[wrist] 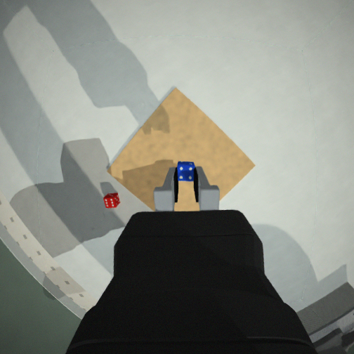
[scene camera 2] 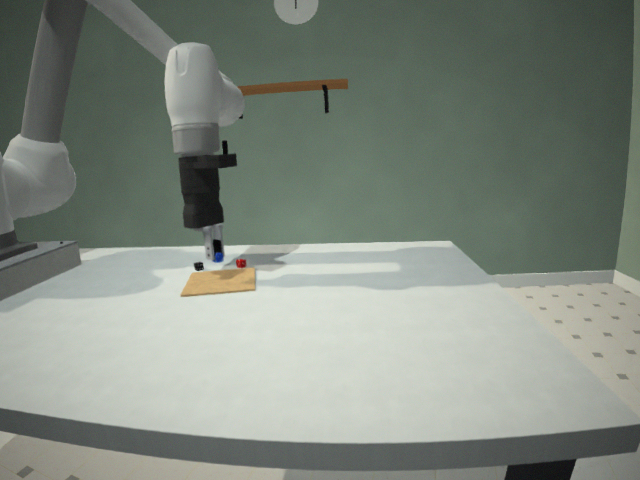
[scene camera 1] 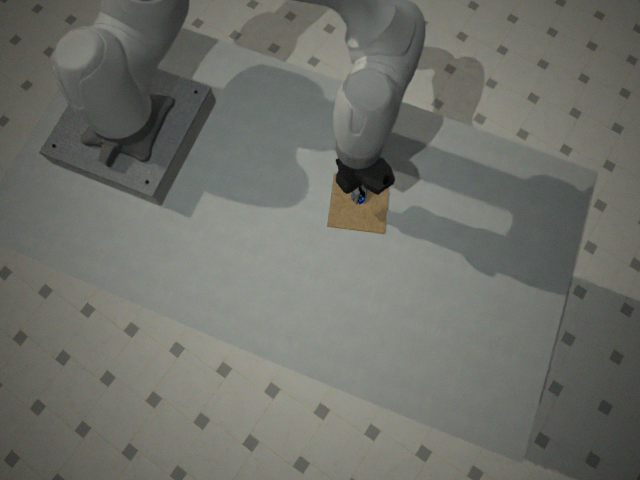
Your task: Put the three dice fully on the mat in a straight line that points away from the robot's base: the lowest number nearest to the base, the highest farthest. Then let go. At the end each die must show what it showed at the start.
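Places are measured from the arm's base along level axes (x ahead, y up, z right), in metres.
Where they show: gripper, between the fingertips: (scene camera 2: 215, 257) (scene camera 1: 358, 197); arm's base, origin of its link: (scene camera 1: 128, 121).
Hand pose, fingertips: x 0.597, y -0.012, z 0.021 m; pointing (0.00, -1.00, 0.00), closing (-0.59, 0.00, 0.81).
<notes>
Things, the pixels of their top centre, and the offset from my fingertips. Level surfaces: height alone.
- blue die, centre of its top: (scene camera 2: 217, 253) (scene camera 1: 360, 198) dz +0.004, dx +0.006, dy +0.010 m
- tan mat, centre of its top: (scene camera 2: 220, 280) (scene camera 1: 358, 202) dz -0.007, dx +0.003, dy -0.049 m
- red die, centre of its top: (scene camera 2: 240, 260) dz -0.109, dx +0.026, dy -0.037 m
- black die, centre of its top: (scene camera 2: 198, 263) dz -0.096, dx -0.072, dy -0.037 m
- pale table, height of its surface: dy -0.053 m
My gripper (scene camera 1: 357, 194) (scene camera 2: 214, 254) (wrist: 185, 177) is shut on the blue die (scene camera 1: 360, 199) (scene camera 2: 218, 257) (wrist: 186, 171) and holds it raised, over the tan mat (scene camera 1: 356, 218) (scene camera 2: 222, 284) (wrist: 210, 140) as the wrist view shows it. Four white pips show on the blue die's face in the wrist view. The red die (scene camera 2: 241, 263) (wrist: 111, 200) stands on the table beside the mat. The black die (scene camera 2: 198, 266) stands on the table behind the mat in scene camera 2. The red and black dice are hidden in scene camera 1, and the black die does not show in the wrist view.
The robot's base plate (scene camera 1: 129, 165) (scene camera 2: 51, 258) stands on the pale table (scene camera 1: 258, 289) (scene camera 2: 310, 351), to the left of the mat in both scene views. The arm's shadows fall across the mat and table. The far table edge lies behind the dice in scene camera 2.
</notes>
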